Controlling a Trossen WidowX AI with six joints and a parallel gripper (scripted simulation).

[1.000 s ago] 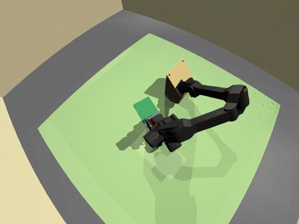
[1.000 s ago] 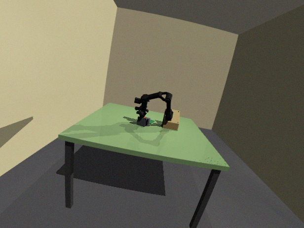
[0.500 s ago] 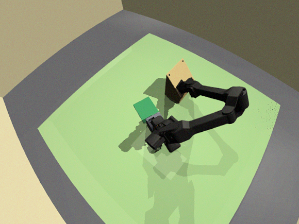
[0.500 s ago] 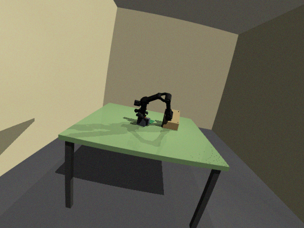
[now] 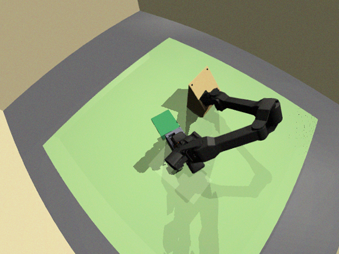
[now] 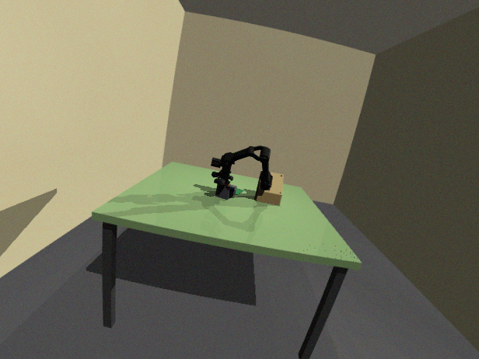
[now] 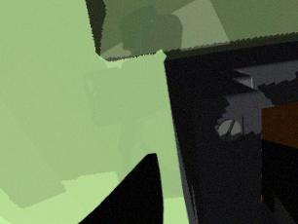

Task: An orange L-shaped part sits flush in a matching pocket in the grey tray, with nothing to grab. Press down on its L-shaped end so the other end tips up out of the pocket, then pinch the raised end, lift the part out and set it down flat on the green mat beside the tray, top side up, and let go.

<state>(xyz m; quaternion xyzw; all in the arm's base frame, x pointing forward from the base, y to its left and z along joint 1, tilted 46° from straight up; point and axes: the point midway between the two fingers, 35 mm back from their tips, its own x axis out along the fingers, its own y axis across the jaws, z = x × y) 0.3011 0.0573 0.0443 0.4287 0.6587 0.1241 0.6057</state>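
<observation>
My gripper tip is 3 cm past the orange L-shaped part and 4 cm to the left of it. Also, from my gripper tip: dark green mat 10 cm behind, 20 cm to the right, 5 cm below.
</observation>
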